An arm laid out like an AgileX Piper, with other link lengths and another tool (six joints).
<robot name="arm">
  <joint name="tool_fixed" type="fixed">
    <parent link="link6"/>
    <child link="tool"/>
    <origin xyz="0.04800 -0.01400 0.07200" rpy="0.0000 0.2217 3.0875"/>
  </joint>
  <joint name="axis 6" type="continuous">
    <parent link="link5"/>
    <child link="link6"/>
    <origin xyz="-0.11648 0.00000 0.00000" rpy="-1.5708 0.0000 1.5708"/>
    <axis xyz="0 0 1"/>
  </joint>
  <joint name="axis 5" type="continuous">
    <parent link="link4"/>
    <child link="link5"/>
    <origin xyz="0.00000 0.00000 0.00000" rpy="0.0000 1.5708 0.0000"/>
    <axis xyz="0 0 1"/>
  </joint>
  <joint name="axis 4" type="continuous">
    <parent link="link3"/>
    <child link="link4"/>
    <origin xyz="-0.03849 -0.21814 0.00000" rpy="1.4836 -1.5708 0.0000"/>
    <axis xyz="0 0 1"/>
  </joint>
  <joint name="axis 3" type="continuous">
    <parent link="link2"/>
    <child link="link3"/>
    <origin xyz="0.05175 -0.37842 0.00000" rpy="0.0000 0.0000 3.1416"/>
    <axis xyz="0 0 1"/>
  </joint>
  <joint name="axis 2" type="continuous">
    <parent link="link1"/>
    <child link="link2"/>
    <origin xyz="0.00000 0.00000 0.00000" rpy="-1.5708 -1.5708 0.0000"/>
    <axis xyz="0 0 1"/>
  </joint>
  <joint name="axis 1" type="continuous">
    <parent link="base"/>
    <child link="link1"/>
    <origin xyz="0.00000 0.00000 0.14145"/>
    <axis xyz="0 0 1"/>
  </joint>
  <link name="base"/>
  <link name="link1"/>
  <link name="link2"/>
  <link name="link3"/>
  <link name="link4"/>
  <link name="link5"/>
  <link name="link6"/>
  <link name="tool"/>
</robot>
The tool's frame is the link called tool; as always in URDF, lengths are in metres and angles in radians. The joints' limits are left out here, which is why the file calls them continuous.
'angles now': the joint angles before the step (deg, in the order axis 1, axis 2, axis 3, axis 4, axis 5, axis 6). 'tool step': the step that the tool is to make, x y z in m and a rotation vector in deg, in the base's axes. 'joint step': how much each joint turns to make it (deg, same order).
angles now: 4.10, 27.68, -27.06, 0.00, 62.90, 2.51
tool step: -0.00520, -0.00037, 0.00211, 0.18, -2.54, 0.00
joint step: 0.00, -2.48, 0.00, 0.00, -0.06, 0.00
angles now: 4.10, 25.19, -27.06, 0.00, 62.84, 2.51
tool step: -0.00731, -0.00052, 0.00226, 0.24, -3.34, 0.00
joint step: 0.00, -3.35, 0.00, 0.00, 0.00, 0.00
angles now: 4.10, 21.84, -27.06, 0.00, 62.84, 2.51
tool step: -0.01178, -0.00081, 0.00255, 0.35, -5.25, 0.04
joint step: 0.01, -5.28, 0.02, 0.00, 0.00, -0.04
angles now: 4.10, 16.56, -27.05, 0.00, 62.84, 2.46
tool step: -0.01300, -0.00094, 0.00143, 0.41, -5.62, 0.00
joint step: 0.01, -5.70, 0.01, 0.00, 0.06, 0.01
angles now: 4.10, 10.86, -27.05, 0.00, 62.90, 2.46
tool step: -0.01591, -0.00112, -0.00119, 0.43, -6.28, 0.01
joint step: -0.01, -6.74, 0.00, 0.00, 0.44, -0.02
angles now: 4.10, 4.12, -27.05, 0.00, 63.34, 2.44
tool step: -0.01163, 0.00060, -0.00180, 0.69, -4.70, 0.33
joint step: 0.00, -4.99, 0.01, 0.52, 0.25, -0.11
